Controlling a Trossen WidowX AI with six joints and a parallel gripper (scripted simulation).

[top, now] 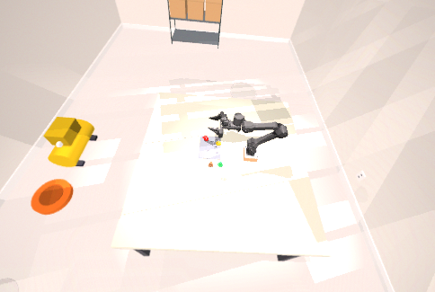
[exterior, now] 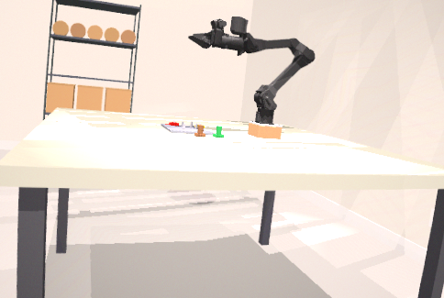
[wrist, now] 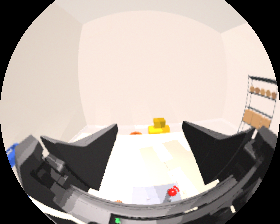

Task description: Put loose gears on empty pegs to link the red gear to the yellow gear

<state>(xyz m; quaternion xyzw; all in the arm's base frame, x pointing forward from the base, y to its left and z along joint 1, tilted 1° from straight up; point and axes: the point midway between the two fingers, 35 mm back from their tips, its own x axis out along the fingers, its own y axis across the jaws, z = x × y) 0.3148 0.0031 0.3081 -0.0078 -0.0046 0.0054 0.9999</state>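
The green gear is 120 mm behind my gripper tip, 110 mm to the left of it and 350 mm below it. The rest, counted from my gripper tip: yellow gear (90 mm behind, 80 mm to the right, 350 mm below); red gear (10 mm ahead, 110 mm to the right, 350 mm below); brown gear (50 mm behind, 110 mm to the left, 350 mm below).
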